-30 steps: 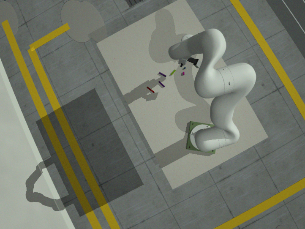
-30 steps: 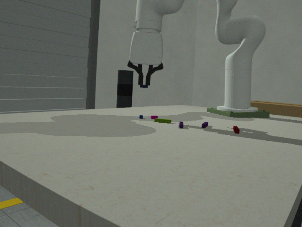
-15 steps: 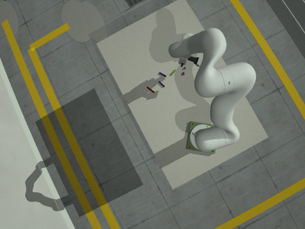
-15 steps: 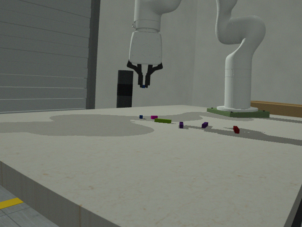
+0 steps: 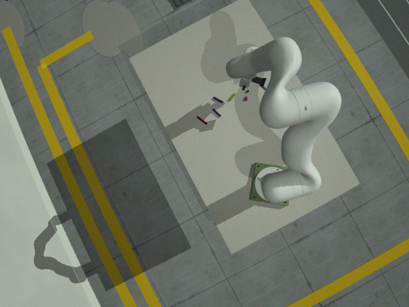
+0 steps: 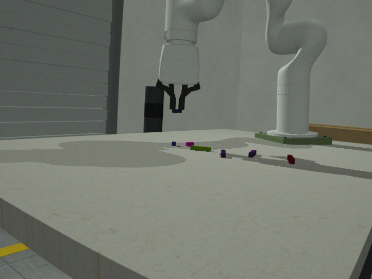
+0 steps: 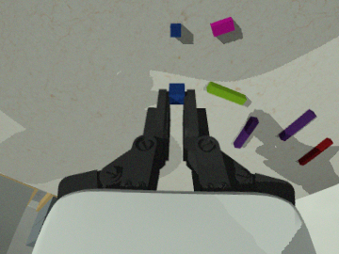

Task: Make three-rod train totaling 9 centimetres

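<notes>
My gripper is now 5 cm past the magenta rod, 1 cm to the right of it and 10 cm above it. Round my hand: lime rod: 1 cm behind, 8 cm to the left, 10 cm below; red rod: 7 cm behind, 29 cm to the left, 10 cm below.
</notes>
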